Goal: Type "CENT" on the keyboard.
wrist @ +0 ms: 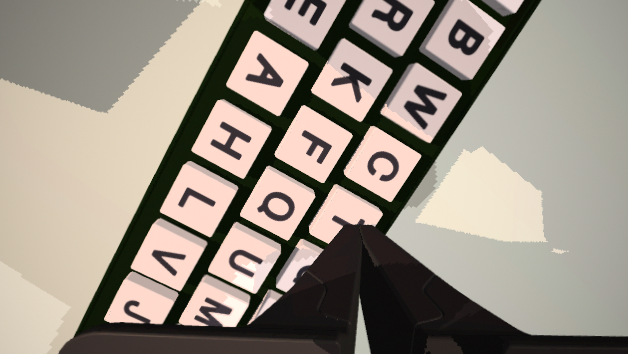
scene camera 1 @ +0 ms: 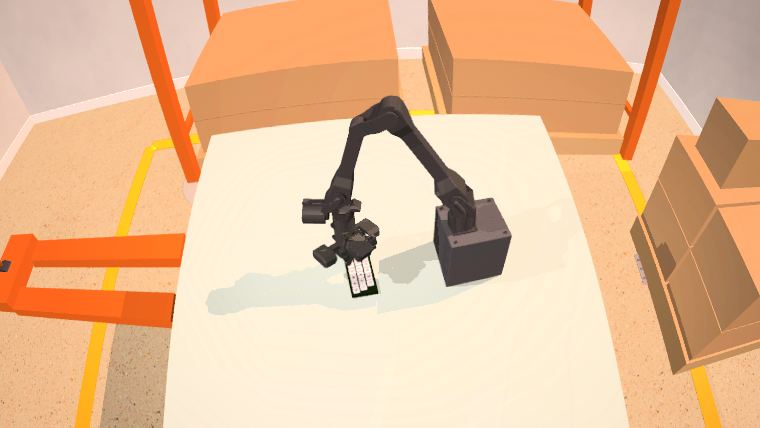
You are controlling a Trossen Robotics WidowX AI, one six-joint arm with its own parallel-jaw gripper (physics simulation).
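Places are measured from the arm's base along level axes (x back, y right, z up), in centimetres.
Pixels of known places: gripper, between the fingertips: (wrist: 357, 238) (scene camera 1: 348, 264); arm's base, origin of its link: (scene camera 1: 462, 225).
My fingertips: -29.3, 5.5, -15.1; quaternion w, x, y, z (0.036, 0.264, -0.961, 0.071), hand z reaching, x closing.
For each thing: its middle in the pictures, then the offset to it from my fingertips, as dx, dy, dz. Level surfaces: height alone.
- keyboard, middle of its body: (wrist: 270, 211) (scene camera 1: 357, 262) +2.5, +0.8, -0.9
- C key, middle of its body: (wrist: 381, 164) +0.5, -2.2, -0.4
- T key, middle of its body: (wrist: 345, 220) +0.5, -0.2, -0.4
- E key, middle of its body: (wrist: 306, 6) +4.6, -4.8, -0.4
- table, height of its surface: dz -1.8
The keyboard (scene camera 1: 371, 291) (wrist: 220, 97), dark green with pale square letter keys, lies on the table. In the wrist view the C key (wrist: 382, 165) is in the right-hand row, beyond the fingertips. The T key (wrist: 340, 210) is beside it, its letter partly hidden by the fingertips. The E key (wrist: 306, 17) is cut by the top edge. The N key does not show. My gripper (scene camera 1: 351, 260) (wrist: 357, 238) is shut and empty. Its tips overlap the near side of the T key in the wrist view; whether they touch it I cannot tell.
The table (scene camera 1: 382, 361) carries the arm's dark base block (scene camera 1: 475, 252) to the right of the keyboard. Orange forks (scene camera 1: 106, 250) reach to the table's left edge. Large cardboard boxes (scene camera 1: 297, 47) stand behind the table, and more boxes (scene camera 1: 712, 239) stand at the right.
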